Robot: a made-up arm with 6 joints.
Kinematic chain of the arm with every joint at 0, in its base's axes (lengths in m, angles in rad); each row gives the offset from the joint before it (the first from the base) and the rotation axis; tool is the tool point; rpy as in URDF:
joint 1: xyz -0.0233 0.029 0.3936 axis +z
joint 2: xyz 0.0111 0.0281 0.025 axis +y
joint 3: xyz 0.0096 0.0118 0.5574 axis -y
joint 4: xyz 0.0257 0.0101 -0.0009 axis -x
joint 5: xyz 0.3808 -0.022 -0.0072 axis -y
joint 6: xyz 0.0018 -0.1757 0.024 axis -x
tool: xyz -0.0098 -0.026 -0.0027 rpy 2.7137 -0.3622 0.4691
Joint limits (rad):
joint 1: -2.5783..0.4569
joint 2: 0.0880..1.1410
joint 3: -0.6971..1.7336
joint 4: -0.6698..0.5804
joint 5: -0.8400..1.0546
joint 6: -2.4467..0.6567
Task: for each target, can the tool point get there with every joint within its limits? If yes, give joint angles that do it. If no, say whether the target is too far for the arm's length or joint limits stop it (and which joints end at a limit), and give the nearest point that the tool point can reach.
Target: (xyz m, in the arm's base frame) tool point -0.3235 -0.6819 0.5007
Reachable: yes | joints -1.7660 0.8803 -0.0437 0.3328 0.0237 0.0402
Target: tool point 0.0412 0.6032 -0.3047
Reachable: no: joint limits stop it (at a limit: joint 1, joint 2, joint 4, joint 5) | nearest point 0.4013 0.1405 0.2305 | short by 0.794 m
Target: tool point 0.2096 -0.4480 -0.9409
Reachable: no: too far | nearest point 0.2208 -0.4710 0.1912 | short by 1.132 m
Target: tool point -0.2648 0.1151 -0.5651
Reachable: no: joint limits stop it (at a limit: joint 1, joint 2, joint 4, joint 5, joint 6) | nearest point -0.4292 -0.0650 0.2157 | short by 0.818 m
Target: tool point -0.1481 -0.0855 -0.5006
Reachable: no: joint limits stop it (at a limit: joint 2, joint 4, joint 5, joint 6) | nearest point -0.3261 -0.2488 0.2176 | short by 0.758 m
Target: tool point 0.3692 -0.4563 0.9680
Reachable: yes | joints -0.7050 0.3359 0.6272 -0.4441 0.5331 -1.8260
